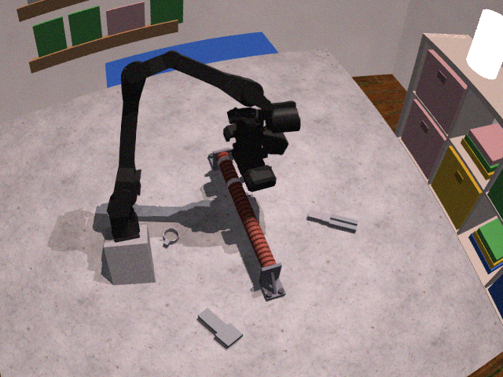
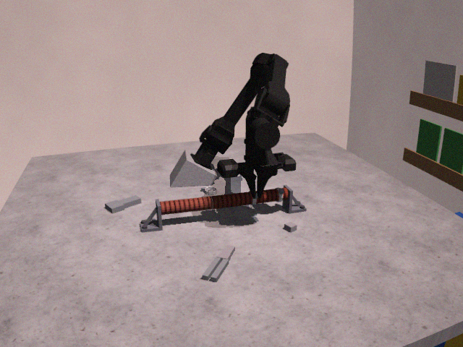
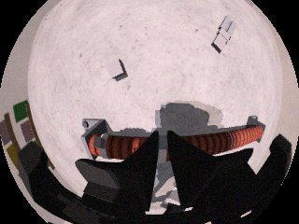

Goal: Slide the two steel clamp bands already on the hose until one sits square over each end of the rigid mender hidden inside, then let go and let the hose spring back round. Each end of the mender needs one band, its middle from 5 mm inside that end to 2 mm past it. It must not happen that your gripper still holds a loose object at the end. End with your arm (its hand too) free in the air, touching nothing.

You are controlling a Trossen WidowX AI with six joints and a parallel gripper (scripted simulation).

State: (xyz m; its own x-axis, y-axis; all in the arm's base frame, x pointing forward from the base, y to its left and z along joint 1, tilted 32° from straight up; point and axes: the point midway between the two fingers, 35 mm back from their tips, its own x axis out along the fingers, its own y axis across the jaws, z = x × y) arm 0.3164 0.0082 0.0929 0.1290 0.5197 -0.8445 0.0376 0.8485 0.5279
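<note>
Now: the small grey block 9 cm below my hand, 8 cm ahead of it and 6 cm to the left of it.
</note>
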